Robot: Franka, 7 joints.
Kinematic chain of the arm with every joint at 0, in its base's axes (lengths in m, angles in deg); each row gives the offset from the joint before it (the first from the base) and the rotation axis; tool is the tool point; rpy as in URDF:
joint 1: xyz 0 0 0.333 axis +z
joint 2: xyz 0 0 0 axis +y
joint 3: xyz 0 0 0.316 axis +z
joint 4: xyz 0.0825 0 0 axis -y
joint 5: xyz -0.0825 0 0.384 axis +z
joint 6: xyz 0 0 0 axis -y
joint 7: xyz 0.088 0 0 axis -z
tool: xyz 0 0 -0.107 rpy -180 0 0
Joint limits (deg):
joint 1: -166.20..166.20
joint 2: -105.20..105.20
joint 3: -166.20..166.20
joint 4: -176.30..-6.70
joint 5: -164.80..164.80
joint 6: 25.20..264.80
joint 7: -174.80..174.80
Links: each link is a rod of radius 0.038 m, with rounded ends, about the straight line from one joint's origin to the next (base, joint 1, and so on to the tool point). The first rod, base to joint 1, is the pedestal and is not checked.
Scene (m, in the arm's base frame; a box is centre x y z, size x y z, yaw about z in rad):
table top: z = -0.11
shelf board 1: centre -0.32 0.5 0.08 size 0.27 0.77 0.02 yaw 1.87
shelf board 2: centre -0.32 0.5 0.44 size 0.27 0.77 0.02 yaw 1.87
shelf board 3: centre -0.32 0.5 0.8 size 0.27 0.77 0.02 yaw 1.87
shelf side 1: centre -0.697 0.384 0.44 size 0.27 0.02 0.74 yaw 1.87
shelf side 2: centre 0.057 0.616 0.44 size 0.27 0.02 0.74 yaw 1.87
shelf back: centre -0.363 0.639 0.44 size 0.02 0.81 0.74 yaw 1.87
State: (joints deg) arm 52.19 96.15 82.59 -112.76 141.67 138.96 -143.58
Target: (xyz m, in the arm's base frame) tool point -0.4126 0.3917 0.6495
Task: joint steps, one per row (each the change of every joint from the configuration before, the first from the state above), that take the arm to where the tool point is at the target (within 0.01 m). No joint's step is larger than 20 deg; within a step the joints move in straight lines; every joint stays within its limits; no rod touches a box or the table.
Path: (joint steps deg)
1: 19.00 -0.70 0.90 -8.75 2.94 7.59 0.70
2: 19.00 -0.71 0.90 -8.75 2.94 7.60 0.69
3: 19.01 -0.70 0.91 -8.74 2.94 7.59 0.70
4: 19.00 -0.70 0.90 -8.75 2.94 7.59 0.70
5: 19.00 -0.70 0.90 -8.75 2.95 7.60 0.69
6: 19.00 -0.71 0.90 -8.75 2.94 7.59 0.70
7: -16.93 -2.22 4.66 9.36 -3.04 -8.54 -0.70
8: -16.94 -2.23 4.65 9.35 -3.04 -8.54 -0.69
9: -16.93 -2.22 4.66 9.35 -3.04 -8.54 -0.70
10: -16.93 -2.23 4.65 9.36 -3.04 -8.54 -0.70
11: -16.94 -2.22 4.66 9.35 -3.04 -8.54 -0.69
12: -16.93 -2.23 4.65 9.35 -3.04 -8.54 -0.70

